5 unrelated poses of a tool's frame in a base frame.
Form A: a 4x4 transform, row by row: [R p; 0 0 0 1], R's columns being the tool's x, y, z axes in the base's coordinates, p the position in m. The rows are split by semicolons.
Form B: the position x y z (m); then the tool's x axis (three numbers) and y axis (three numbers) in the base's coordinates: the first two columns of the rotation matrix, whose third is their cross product. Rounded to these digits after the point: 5 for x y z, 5 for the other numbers.
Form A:
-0.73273 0.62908 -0.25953 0.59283; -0.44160 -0.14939 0.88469 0.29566; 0.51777 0.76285 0.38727 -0.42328; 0 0 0 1
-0.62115 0.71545 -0.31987 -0.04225; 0.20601 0.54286 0.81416 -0.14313; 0.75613 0.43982 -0.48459 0.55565; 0 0 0 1
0.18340 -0.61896 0.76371 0.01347; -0.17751 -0.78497 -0.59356 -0.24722; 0.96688 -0.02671 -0.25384 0.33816; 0 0 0 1
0.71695 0.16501 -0.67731 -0.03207; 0.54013 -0.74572 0.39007 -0.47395; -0.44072 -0.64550 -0.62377 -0.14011; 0 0 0 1
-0.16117 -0.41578 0.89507 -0.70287; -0.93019 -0.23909 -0.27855 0.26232; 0.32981 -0.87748 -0.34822 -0.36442; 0 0 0 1
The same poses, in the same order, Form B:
0.59283 0.29566 -0.42328 -0.73273 -0.44160 0.51777 0.62908 -0.14939 0.76285
-0.04225 -0.14313 0.55565 -0.62115 0.20601 0.75613 0.71545 0.54286 0.43982
0.01347 -0.24722 0.33816 0.18340 -0.17751 0.96688 -0.61896 -0.78497 -0.02671
-0.03207 -0.47395 -0.14011 0.71695 0.54013 -0.44072 0.16501 -0.74572 -0.64550
-0.70287 0.26232 -0.36442 -0.16117 -0.93019 0.32981 -0.41578 -0.23909 -0.87748

